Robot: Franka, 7 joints.
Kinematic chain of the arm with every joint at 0, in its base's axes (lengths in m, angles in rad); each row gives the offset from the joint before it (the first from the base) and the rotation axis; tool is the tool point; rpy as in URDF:
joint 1: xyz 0 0 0.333 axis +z
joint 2: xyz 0 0 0 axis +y
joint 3: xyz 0 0 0.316 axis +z
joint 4: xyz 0.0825 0 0 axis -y
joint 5: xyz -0.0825 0 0.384 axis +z
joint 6: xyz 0 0 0 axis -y
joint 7: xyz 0.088 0 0 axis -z
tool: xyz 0 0 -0.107 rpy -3.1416 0 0
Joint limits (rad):
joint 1: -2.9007..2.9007
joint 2: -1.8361..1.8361
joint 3: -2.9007..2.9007
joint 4: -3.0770..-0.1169
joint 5: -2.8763..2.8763
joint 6: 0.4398..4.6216
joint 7: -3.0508..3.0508
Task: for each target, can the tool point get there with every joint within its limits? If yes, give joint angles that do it. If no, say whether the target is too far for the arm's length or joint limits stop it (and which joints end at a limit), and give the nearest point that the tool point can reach.
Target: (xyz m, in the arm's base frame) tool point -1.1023 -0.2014 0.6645
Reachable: no: too far | nearest point -0.8093 -0.1479 0.5764 | short by 0.311 m
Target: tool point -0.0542 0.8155 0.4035
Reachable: yes | joints 1.7588 1.0528 -0.1612 -0.6128 -0.6311 1.8961 -0.0198
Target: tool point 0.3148 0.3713 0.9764
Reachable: yes | joints -0.8686 -0.1286 1.6808 -1.0136 1.7300 2.8732 0.8848
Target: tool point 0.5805 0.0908 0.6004
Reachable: yes | joints -1.7831 -0.8986 1.6496 -1.7909 -1.8362 1.3266 -1.9767
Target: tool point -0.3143 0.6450 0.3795
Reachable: yes | joints 2.1505 1.3676 -0.0026 -0.5214 0.7417 4.2984 1.2894
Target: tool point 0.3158 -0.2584 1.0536
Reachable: yes | joints -2.3085 -0.1215 1.4328 -0.7809 -0.2759 2.1942 -0.9094
